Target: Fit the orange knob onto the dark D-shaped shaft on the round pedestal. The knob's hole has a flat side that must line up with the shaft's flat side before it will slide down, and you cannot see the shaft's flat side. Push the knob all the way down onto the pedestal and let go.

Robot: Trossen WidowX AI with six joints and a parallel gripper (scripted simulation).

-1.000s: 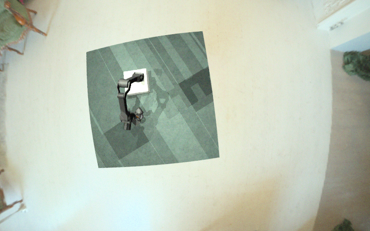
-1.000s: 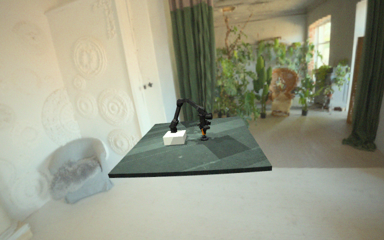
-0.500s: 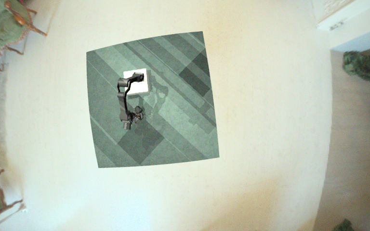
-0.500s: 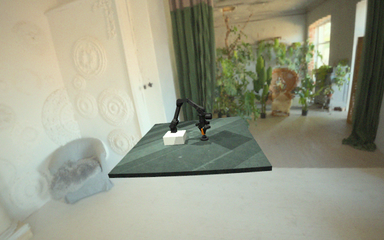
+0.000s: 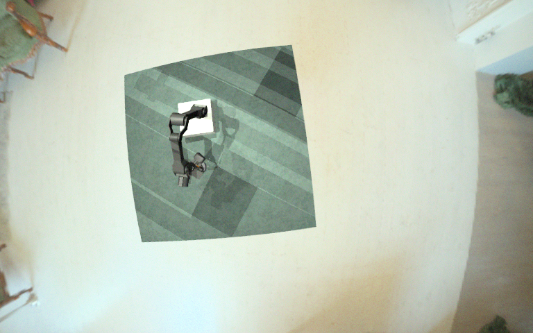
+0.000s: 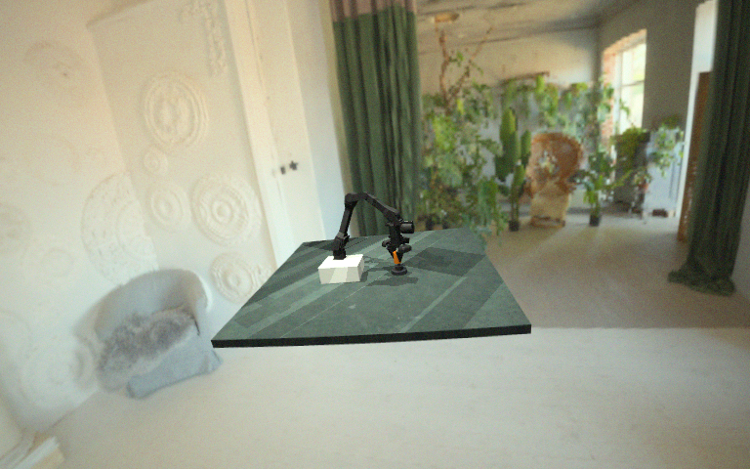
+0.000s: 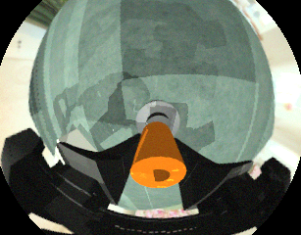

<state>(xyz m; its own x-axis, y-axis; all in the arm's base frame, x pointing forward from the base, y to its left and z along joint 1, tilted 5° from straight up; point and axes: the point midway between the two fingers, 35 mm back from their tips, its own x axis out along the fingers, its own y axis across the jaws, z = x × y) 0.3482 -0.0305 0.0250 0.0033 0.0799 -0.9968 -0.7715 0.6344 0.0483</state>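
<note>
My gripper tip is now 20 mm below the orange knob. Also, from my gripper tip: round pedestal 40 mm below.
</note>
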